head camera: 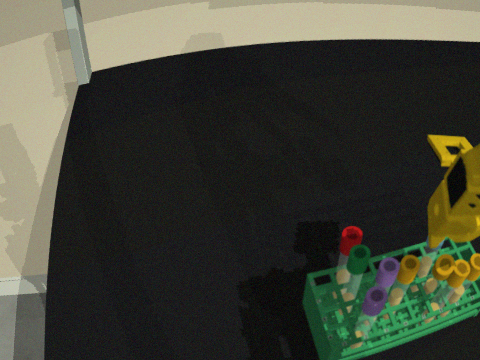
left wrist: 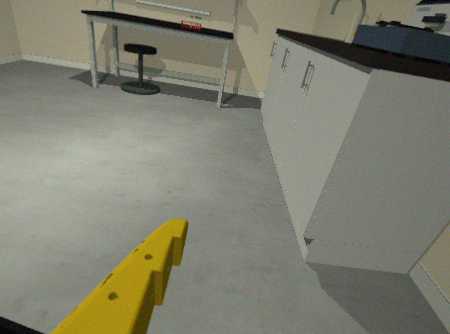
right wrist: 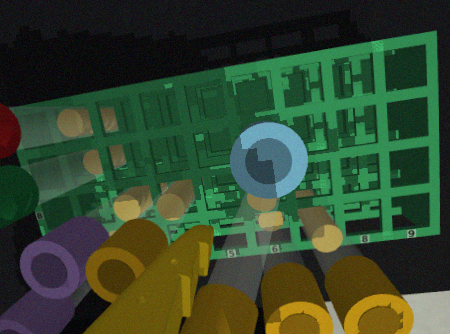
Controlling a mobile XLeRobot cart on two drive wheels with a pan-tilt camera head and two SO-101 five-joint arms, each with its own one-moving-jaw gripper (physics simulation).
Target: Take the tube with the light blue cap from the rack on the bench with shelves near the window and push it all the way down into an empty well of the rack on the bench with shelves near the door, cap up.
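Places are measured from the left arm's base along level axes (x right, y ahead, z up), in metres.
Pixels of known places: left hand, its tool point: (left wrist: 185, 237); right hand, its tool point: (head camera: 435, 243) (right wrist: 211, 244).
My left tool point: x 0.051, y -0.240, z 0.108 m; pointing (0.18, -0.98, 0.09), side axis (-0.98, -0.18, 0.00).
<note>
Ahead of a thing's pixels: the offset from my left tool point to its top centre. Level surfaces: height alone.
The tube with the light blue cap @[dz -0.002, dx +0.276, dy +0.529 m] (head camera: 436, 245) (right wrist: 287, 145) stands cap up in the green rack (head camera: 314, 305) (right wrist: 434, 165); how deep it sits is hidden. My right gripper (head camera: 440, 235) (right wrist: 202, 235) is over the rack. In the right wrist view one notched jaw shows, apart from the light blue cap and to its lower left, so the gripper is open and empty. In the head view the gripper covers most of that cap. My left gripper (left wrist: 180, 227) shows one notched jaw, so it is fully open, away from the rack. A red rack (left wrist: 191, 25) stands on a far bench @[dz -0.123 m] (left wrist: 150, 22).
Red @[dz -0.002, dx +0.186, dy +0.530 m] (head camera: 352, 240), green @[dz -0.002, dx +0.191, dy +0.509 m] (head camera: 358, 259), purple @[dz -0.002, dx +0.216, dy +0.493 m] (head camera: 388, 272) and several orange-capped tubes @[dz -0.002, dx +0.238, dy +0.496 m] (head camera: 409, 269) stand in the green rack, close around the right gripper. A bench post (head camera: 77, 45) rises at the upper left. A stool (left wrist: 140, 49) and a white cabinet (left wrist: 380, 160) show in the left wrist view.
</note>
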